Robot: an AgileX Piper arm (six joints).
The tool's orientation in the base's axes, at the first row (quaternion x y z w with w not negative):
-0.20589, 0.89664, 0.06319, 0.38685
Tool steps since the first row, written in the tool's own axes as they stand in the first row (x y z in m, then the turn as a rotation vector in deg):
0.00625, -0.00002, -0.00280, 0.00, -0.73, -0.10
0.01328, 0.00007, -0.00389, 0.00, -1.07, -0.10
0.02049, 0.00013, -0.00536, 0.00, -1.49, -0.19
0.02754, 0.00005, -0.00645, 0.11, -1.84, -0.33
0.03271, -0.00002, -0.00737, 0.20, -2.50, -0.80
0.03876, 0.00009, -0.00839, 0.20, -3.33, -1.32
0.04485, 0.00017, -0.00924, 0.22, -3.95, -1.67
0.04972, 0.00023, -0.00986, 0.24, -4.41, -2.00
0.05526, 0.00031, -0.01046, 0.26, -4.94, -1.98
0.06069, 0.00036, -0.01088, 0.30, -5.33, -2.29
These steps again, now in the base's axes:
-0.00571, -0.00278, -0.00256, 0.24, -0.69, 0.10
-0.01081, -0.00525, -0.00687, 0.38, -1.00, 0.12
-0.01625, -0.00791, -0.01104, 0.50, -1.40, 0.20
-0.02129, -0.01053, -0.01536, 0.48, -1.79, 0.23
-0.02506, -0.01251, -0.01844, 0.39, -2.55, 0.53
-0.02951, -0.01462, -0.02209, 0.39, -3.45, 0.92
-0.03386, -0.01673, -0.02589, 0.40, -4.11, 1.18
-0.03730, -0.01841, -0.02897, 0.36, -4.62, 1.42
-0.04115, -0.02027, -0.03254, 0.58, -5.10, 1.41
-0.04479, -0.02208, -0.03616, 0.51, -5.56, 1.62

